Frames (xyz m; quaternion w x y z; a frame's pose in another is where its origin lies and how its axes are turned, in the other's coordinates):
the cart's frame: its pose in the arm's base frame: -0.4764 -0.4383 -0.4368 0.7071 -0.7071 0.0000 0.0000
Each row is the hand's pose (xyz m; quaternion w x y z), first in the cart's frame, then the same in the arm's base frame.
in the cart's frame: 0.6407 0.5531 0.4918 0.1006 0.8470 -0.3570 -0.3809
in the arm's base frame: 0.1643 0.0535 -0.9899 0.6700 0.5278 -0.5218 -0.0169
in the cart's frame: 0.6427 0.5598 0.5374 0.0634 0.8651 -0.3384 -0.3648
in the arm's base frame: 0.1663 0.0991 -0.9966 0.6565 0.5669 -0.4972 -0.0187
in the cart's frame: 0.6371 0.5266 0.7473 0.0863 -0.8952 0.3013 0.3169
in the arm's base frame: 0.1607 0.3090 -0.9634 0.5720 0.6940 -0.4371 -0.0110
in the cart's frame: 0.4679 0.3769 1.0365 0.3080 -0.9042 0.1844 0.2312
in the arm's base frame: -0.0085 0.5982 -0.8137 0.4216 0.8572 -0.2939 -0.0331
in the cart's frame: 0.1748 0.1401 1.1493 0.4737 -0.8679 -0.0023 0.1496
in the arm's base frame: -0.3016 0.7110 -0.5769 0.2787 0.9486 -0.1042 -0.1074
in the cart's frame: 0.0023 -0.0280 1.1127 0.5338 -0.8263 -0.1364 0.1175
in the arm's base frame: -0.4741 0.6744 -0.4088 0.2068 0.9617 0.0134 -0.1795
